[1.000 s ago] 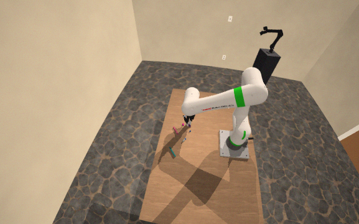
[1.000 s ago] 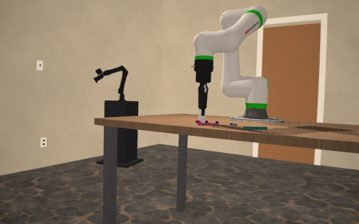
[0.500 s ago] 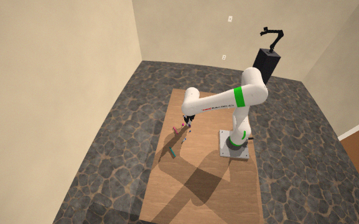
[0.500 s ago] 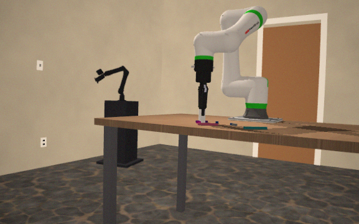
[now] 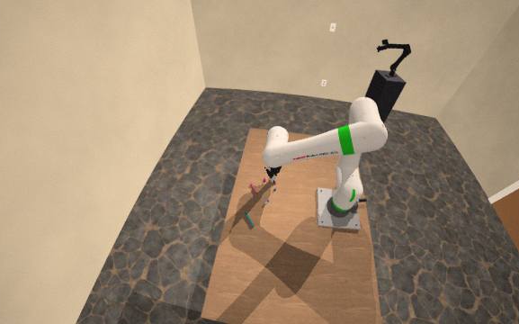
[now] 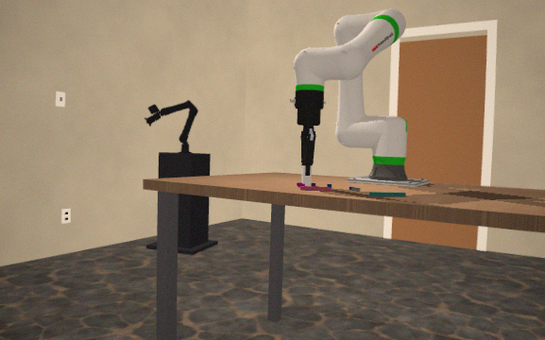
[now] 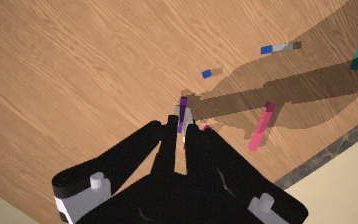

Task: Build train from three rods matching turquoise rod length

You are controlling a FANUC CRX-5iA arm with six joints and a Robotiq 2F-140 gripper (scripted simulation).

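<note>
Right now my hand is 30 mm above the purple rod. From my hand the other things lie so: grey rod: 60 mm ahead, 170 mm to the left, 30 mm below; pink rod: 130 mm ahead, 60 mm to the left, 30 mm below; magenta rod: 50 mm ahead, 30 mm below.
</note>
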